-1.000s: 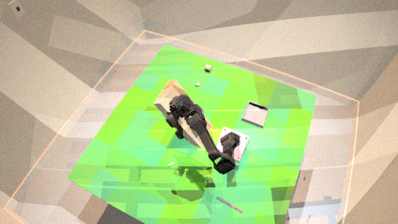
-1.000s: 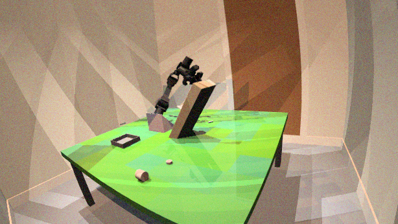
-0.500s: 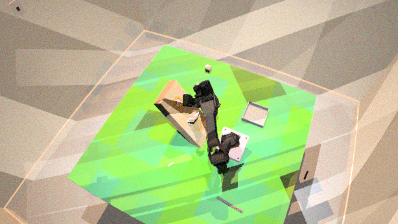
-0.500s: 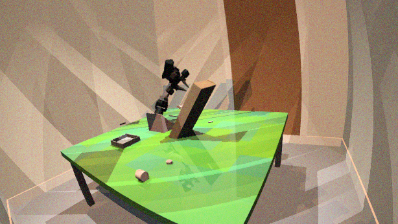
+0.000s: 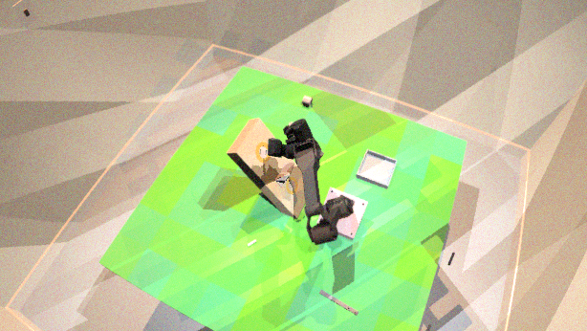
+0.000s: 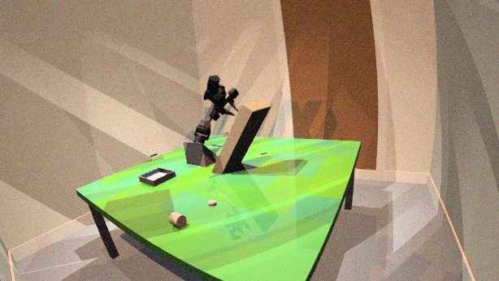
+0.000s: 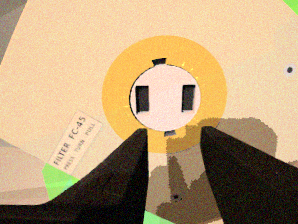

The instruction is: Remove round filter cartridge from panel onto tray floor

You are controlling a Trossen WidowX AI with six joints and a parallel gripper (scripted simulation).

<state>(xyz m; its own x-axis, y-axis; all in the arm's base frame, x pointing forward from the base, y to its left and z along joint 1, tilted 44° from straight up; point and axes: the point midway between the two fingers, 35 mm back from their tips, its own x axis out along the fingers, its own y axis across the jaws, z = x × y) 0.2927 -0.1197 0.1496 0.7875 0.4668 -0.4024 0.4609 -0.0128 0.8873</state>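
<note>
Now: gripper tip 50 mm short of the round filter cartridge and 40 mm above it. Round my gripper tip: tan service panel 110 mm below, 10 mm ahead; then small disc 350 mm to the right, 290 mm below, 110 mm ahead; then short stick 290 mm below, 270 mm to the left, 40 mm behind.
</note>
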